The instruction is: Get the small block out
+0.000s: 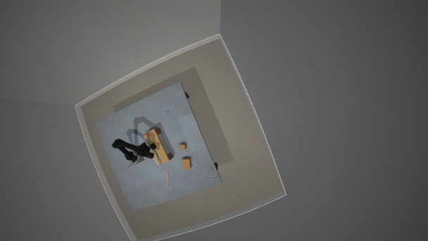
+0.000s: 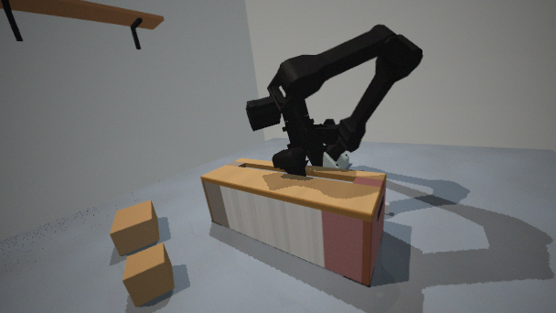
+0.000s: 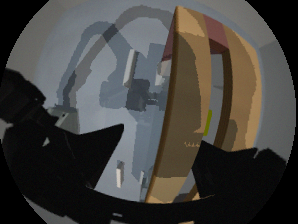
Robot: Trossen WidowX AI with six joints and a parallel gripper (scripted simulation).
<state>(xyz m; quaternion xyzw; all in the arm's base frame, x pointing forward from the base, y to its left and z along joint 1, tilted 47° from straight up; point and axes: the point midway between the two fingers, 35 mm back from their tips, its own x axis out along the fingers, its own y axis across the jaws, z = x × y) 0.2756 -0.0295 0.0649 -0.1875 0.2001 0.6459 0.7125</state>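
My gripper tip is now 5 cm short of the yellow block and 2 cm to the right of it. From my gripper tip the other things lie so: thin stick: 8 cm behind, 44 cm to the right, 8 cm below; then box: 3 cm ahead, 4 cm to the right, 2 cm below.
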